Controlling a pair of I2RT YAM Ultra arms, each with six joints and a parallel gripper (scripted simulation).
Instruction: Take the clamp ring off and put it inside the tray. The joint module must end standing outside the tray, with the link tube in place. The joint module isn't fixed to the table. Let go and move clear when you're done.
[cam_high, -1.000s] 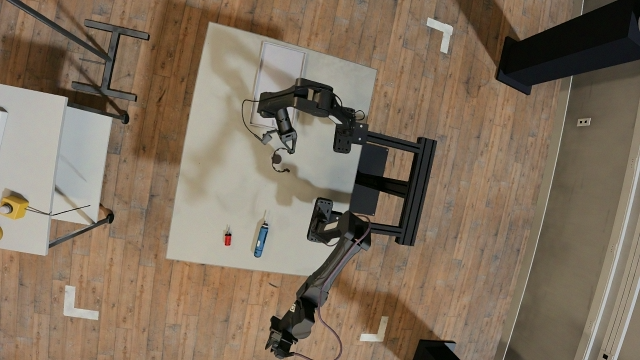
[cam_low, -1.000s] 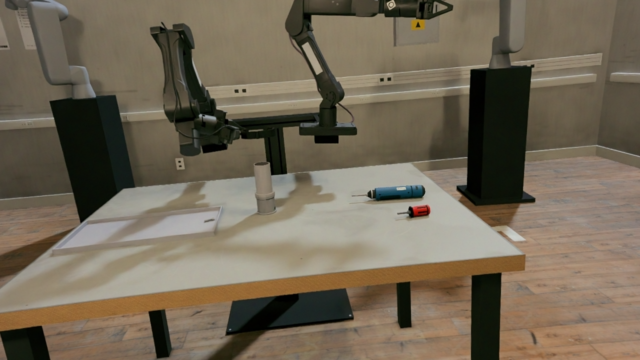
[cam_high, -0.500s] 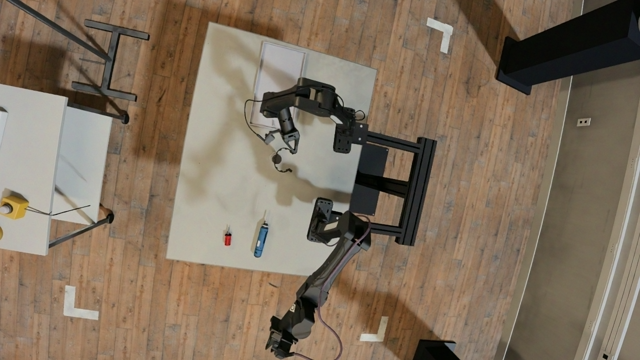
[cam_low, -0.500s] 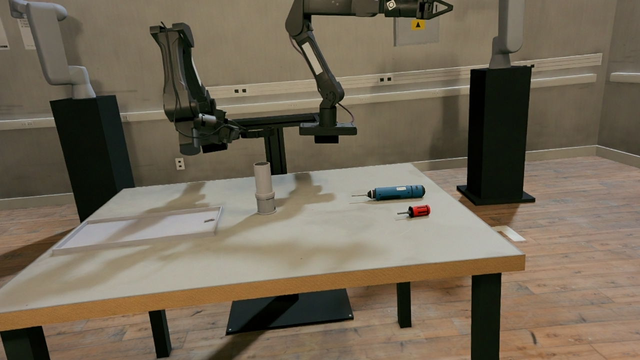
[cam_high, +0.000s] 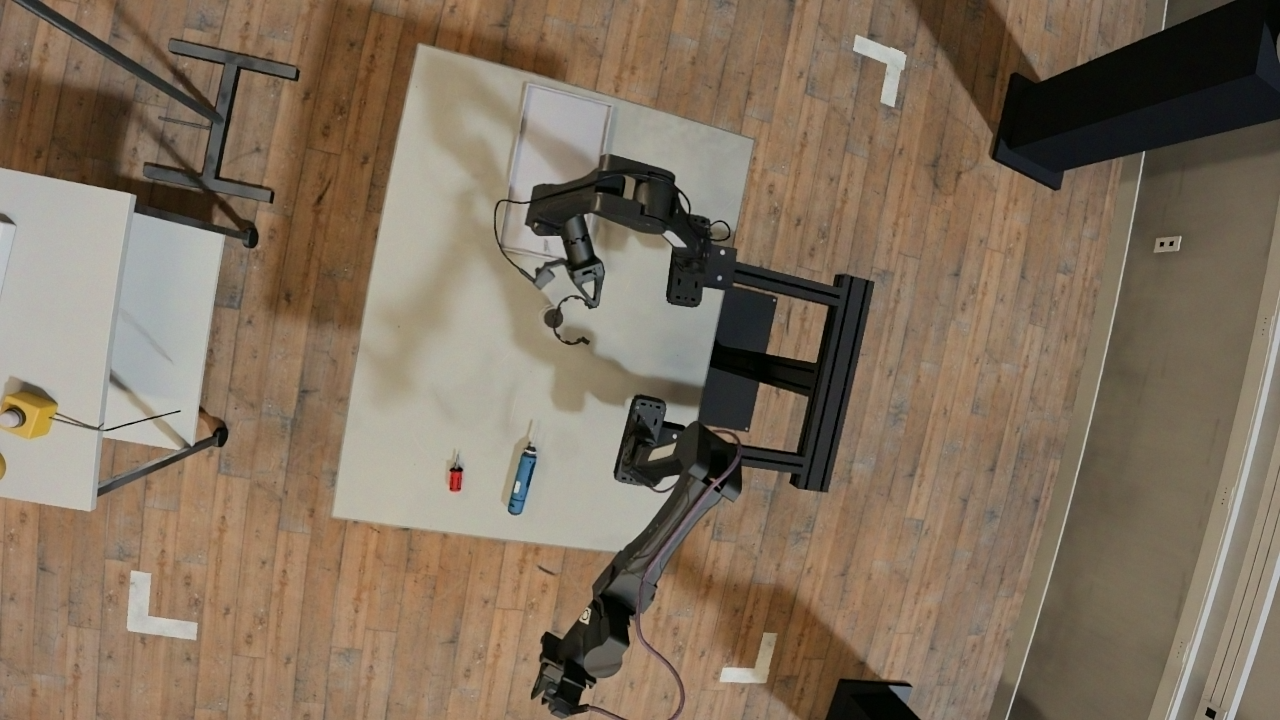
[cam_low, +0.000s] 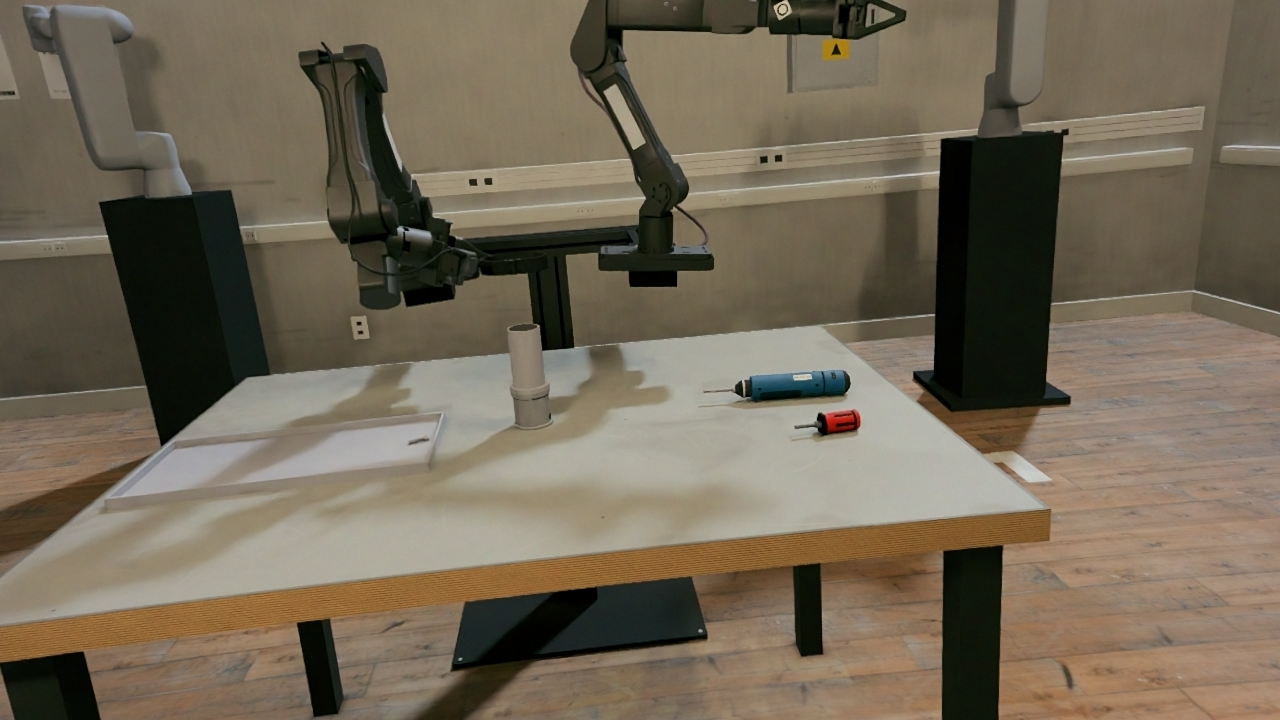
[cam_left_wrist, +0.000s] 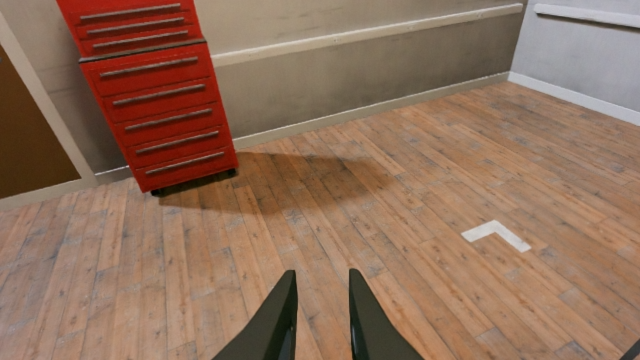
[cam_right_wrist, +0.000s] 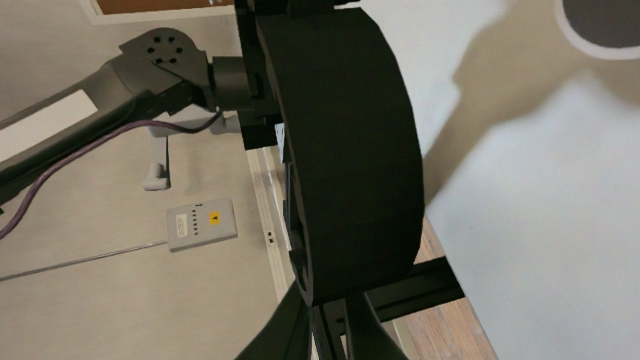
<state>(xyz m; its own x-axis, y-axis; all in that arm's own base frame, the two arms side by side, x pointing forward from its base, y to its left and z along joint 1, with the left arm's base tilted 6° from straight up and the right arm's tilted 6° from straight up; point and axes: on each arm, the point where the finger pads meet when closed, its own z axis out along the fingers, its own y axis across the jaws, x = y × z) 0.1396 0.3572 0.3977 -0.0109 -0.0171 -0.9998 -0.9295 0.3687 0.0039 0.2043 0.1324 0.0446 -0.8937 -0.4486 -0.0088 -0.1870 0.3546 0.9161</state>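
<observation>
Now: right hand 40 mm short of the black clamp ring and 50 mm to the right of it. Round my right hand: pale link tube: 70 mm ahead, 50 mm to the left, 150 mm below; then small screw: 120 mm ahead, 110 mm to the right, 250 mm below; then grey joint module: 70 mm ahead, 50 mm to the left, 230 mm below.
</observation>
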